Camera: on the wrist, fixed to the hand. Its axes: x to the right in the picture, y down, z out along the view.
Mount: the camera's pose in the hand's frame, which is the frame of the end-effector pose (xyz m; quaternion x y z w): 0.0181 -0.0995 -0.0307 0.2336 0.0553 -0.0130 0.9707
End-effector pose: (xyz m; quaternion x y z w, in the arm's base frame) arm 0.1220 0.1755 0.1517 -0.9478 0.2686 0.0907 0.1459
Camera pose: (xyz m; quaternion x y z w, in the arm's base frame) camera 0.1934 0.2377 0.1987 -0.8944 0.2777 -0.0290 0.3493
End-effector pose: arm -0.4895 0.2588 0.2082 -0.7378 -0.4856 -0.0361 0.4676
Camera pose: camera -0.5423 0.2580 0.2997 -0.5986 -0.4635 0.0315 0.6526
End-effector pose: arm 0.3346 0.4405 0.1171 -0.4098 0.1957 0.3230 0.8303
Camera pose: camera 0.4150 0.3772 0.1435 -0.2242 0.3060 0.2344 0.8951
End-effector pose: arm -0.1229 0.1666 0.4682 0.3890 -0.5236 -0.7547 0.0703
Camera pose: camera -0.0851 0.1787 0.3702 -0.4426 0.6756 0.5897 0.0035
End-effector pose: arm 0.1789 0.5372 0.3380 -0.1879 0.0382 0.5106 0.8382
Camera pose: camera 0.2780 0.5010 0.3324 -0.0153 0.2003 0.4654 0.8620
